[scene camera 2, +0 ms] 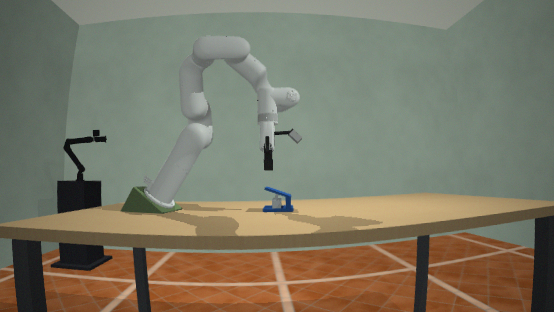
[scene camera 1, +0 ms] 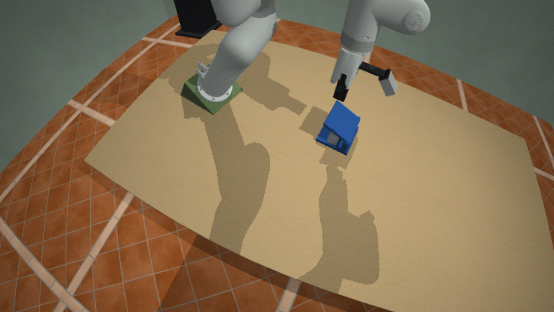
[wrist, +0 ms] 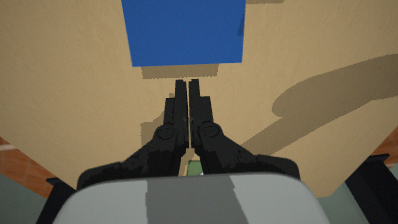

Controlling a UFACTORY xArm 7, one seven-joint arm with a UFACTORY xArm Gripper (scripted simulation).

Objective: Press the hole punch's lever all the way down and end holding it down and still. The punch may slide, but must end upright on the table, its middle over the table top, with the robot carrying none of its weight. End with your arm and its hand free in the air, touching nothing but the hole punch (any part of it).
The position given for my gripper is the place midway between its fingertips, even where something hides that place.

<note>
In view: my gripper (scene camera 1: 339, 98) and a hole punch (scene camera 1: 325, 136).
My gripper is seen too in scene camera 2 (scene camera 2: 268, 170) and in the wrist view (wrist: 188, 94).
</note>
